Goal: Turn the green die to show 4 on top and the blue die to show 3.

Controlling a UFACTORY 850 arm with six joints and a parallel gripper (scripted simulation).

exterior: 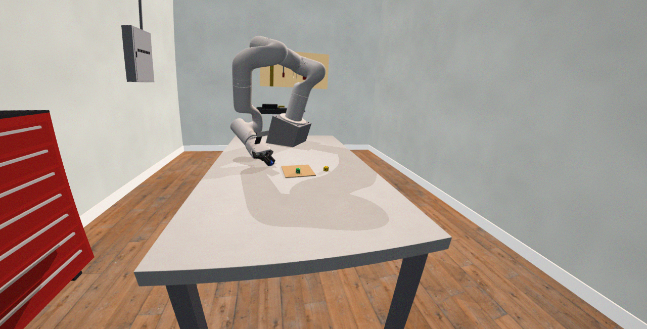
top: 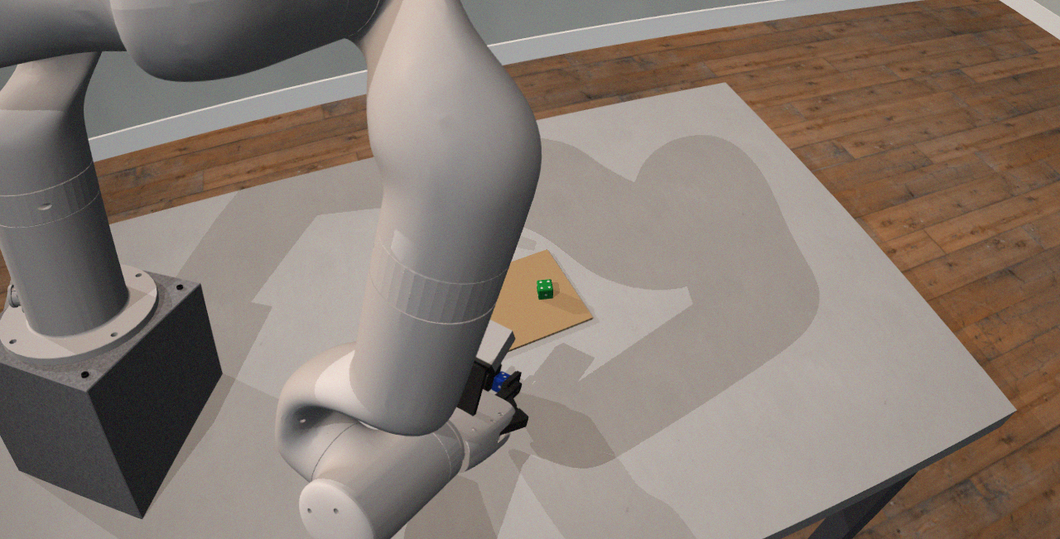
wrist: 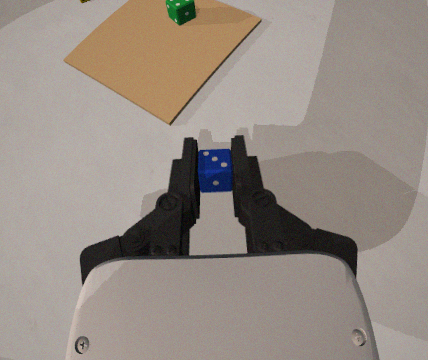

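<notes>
Right now my hand is 10 mm to the right of the blue die, 10 mm short of it and 10 mm above it. Round my hand: tan mat (140 mm to the left, 60 mm ahead, 30 mm below); yellow die (280 mm to the left, 50 mm ahead, 20 mm below); green die (140 mm to the left, 90 mm ahead, 10 mm below).
</notes>
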